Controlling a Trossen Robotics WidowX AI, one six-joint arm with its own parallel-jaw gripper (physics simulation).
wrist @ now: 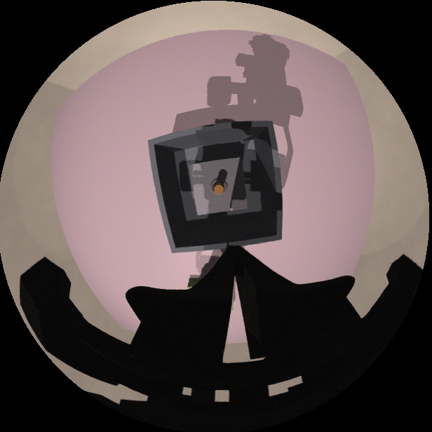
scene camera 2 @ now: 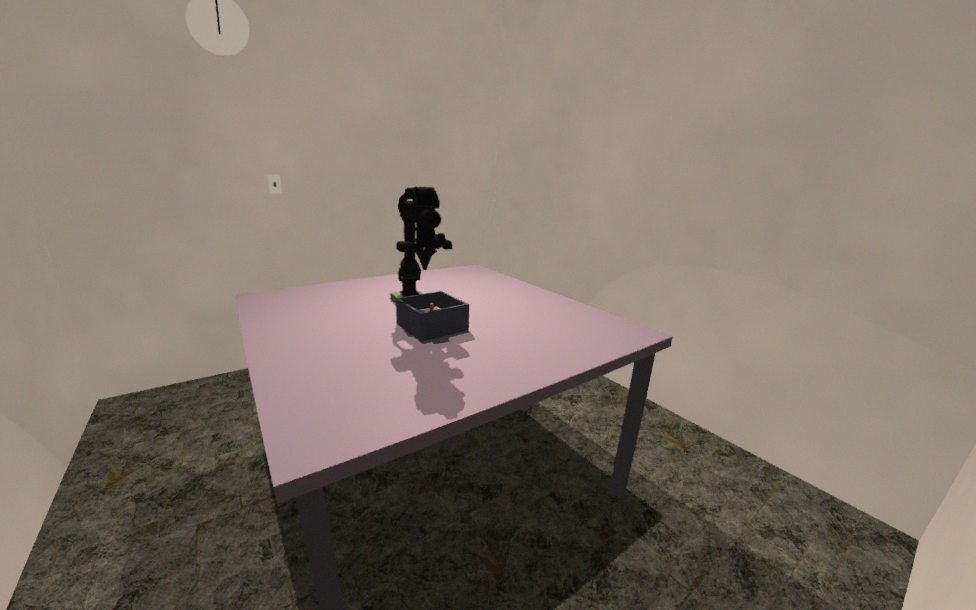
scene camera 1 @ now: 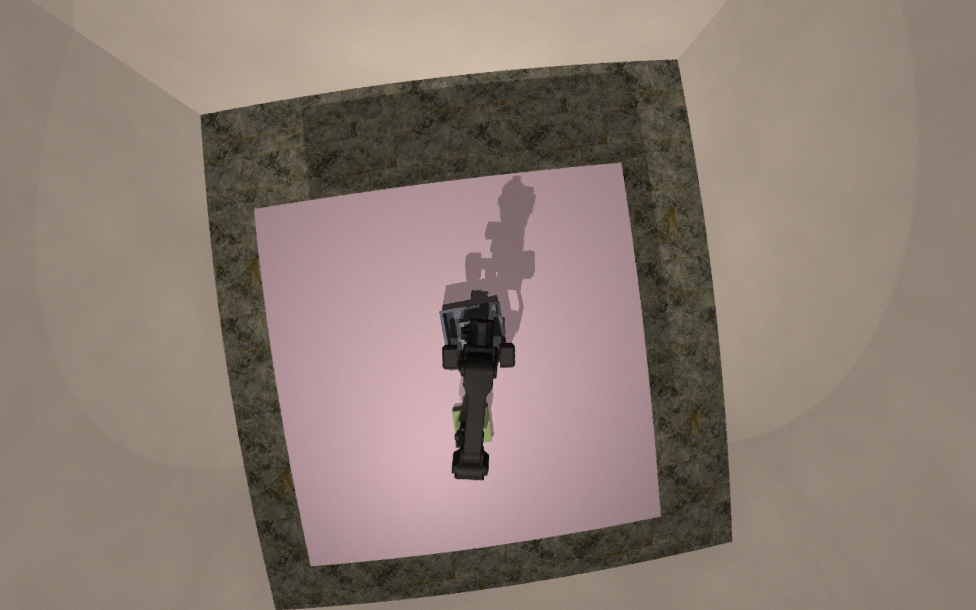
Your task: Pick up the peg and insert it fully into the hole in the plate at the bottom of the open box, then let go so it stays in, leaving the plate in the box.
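Places are measured from the arm's base along level axes (x left, y back, z up), in metres.
Pixels of known places: gripper, fingertip midpoint: (scene camera 2: 424,269); arm's base, link origin: (scene camera 2: 409,293).
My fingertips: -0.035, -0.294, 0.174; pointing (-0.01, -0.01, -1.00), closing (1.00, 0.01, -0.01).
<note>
For each thing: its top centre in the pictures, then the offset to it from my fingertips, as dx, dy, dz. Level surfaces: height alone.
- orange-brown peg, top centre: (scene camera 2: 431,303) +0.012, -0.032, -0.118
- open dark grey box, top centre: (scene camera 1: 474,335) (scene camera 2: 431,301) +0.012, -0.034, -0.108
- pink table, surface height: dz -0.205
The orange-brown peg (wrist: 218,188) (scene camera 2: 431,306) stands upright in the hole of the light grey plate (wrist: 205,201); how deep it sits cannot be told. The plate lies at the bottom of the open dark grey box (wrist: 165,220) (scene camera 2: 446,320) (scene camera 1: 449,328). My gripper (wrist: 233,250) (scene camera 2: 425,268) is shut with nothing between its fingertips. It points down and hangs well above the box, apart from the peg. In scene camera 1 the arm covers part of the box, and the peg cannot be made out there.
The box stands on a pink table (scene camera 1: 359,287) (scene camera 2: 547,330) (wrist: 100,175). A green base piece (scene camera 1: 457,424) (scene camera 2: 395,295) lies under the arm's foot, behind the box in scene camera 2. The box walls rise on all four sides of the plate.
</note>
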